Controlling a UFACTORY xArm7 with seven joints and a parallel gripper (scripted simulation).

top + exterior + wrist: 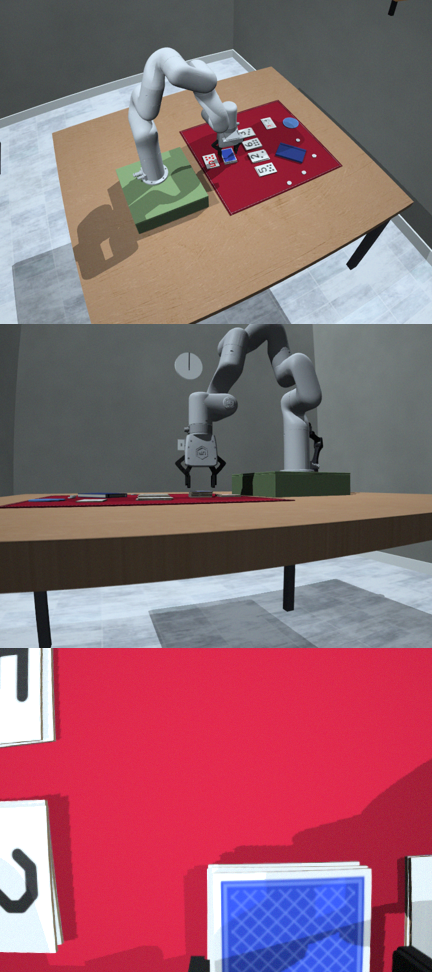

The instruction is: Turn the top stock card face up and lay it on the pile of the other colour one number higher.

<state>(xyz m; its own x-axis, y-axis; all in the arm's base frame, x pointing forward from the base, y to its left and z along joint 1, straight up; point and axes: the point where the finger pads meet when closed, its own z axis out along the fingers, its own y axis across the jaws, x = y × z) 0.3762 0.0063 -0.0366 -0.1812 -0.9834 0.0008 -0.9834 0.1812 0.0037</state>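
The card lies 3 cm below my hand. The rest, counted from my hand: red mat: 17 cm ahead, 6 cm below, 1 cm to the right.
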